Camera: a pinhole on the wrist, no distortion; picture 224 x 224 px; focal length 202.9 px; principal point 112.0 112.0 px. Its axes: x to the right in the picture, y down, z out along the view. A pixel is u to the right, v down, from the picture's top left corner.
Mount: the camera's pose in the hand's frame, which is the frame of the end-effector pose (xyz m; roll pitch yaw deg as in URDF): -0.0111 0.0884 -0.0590 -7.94 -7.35 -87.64
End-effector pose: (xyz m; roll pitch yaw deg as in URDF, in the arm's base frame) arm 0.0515 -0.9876 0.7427 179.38 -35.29 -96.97
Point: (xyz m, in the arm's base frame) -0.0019 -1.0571 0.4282
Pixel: 165.8 15.4
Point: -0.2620 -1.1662 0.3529
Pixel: 60.3 71.7
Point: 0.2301 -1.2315 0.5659
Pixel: outside the picture
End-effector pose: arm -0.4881 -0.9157 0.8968 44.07 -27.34 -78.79
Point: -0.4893 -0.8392 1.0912
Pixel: 74.7 119.3
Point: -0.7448 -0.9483 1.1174
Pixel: 211.8 133.6
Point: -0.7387 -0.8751 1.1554
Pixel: 174.7 107.9
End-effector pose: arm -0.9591 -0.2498 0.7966 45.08 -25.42 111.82
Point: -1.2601 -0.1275 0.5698
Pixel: behind the camera
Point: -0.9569 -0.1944 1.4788
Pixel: 28.6 213.0
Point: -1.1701 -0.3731 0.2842
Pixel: behind the camera
